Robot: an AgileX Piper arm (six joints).
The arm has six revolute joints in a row. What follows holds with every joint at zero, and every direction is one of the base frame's. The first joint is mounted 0.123 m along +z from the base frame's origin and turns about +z. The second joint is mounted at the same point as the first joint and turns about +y. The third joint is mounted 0.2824 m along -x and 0.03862 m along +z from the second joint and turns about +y. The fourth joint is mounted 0.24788 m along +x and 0.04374 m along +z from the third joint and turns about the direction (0.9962, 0, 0.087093). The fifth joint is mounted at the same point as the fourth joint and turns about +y. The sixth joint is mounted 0.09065 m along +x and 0.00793 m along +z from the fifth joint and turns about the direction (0.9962, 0, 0.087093). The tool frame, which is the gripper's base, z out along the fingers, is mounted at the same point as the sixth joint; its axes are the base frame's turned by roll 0, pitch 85.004 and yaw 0 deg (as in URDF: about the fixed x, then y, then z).
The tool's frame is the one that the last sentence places.
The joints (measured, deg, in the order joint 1, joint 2, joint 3, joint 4, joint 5, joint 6), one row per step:
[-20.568, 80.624, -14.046, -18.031, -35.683, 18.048]
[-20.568, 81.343, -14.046, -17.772, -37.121, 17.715]
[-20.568, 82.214, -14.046, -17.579, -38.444, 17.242]
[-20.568, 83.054, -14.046, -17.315, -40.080, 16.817]
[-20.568, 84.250, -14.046, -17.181, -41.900, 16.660]
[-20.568, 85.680, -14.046, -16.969, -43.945, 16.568]
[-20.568, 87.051, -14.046, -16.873, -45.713, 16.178]
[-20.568, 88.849, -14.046, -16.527, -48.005, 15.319]
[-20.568, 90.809, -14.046, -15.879, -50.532, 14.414]
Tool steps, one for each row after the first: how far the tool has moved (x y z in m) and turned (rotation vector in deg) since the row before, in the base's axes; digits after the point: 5 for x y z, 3 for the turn. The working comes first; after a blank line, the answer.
Tool pose at each row, in the base's axes (x y z in m, rotation vector in deg; the steps are taken from these numbers as rounded here):
[0.20270, -0.05851, 0.15687, 17.715, 115.419, -0.219]
[0.20412, -0.05869, 0.15627, 17.519, 114.700, -0.068]
[0.20551, -0.05886, 0.15494, 17.186, 114.272, -0.001]
[0.20706, -0.05907, 0.15417, 16.909, 113.483, 0.111]
[0.20886, -0.05920, 0.15229, 16.815, 112.845, 0.499]
[0.21084, -0.05943, 0.14984, 16.901, 112.175, 0.979]
[0.21254, -0.05956, 0.14717, 16.625, 111.787, 1.224]
[0.21460, -0.05998, 0.14362, 16.199, 111.288, 1.231]
[0.21667, -0.06078, 0.13976, 16.084, 110.643, 1.126]

[0.00142, -0.00018, -0.00060, -0.044, -0.742, 0.127]
[0.00139, -0.00017, -0.00133, -0.141, -0.457, 0.218]
[0.00155, -0.00021, -0.00077, -0.113, -0.814, 0.162]
[0.00180, -0.00013, -0.00188, 0.178, -0.678, 0.175]
[0.00198, -0.00023, -0.00245, 0.326, -0.703, 0.089]
[0.00170, -0.00013, -0.00267, 0.012, -0.431, 0.264]
[0.00206, -0.00042, -0.00355, -0.234, -0.530, 0.246]
[0.00207, -0.00080, -0.00386, -0.172, -0.637, -0.039]

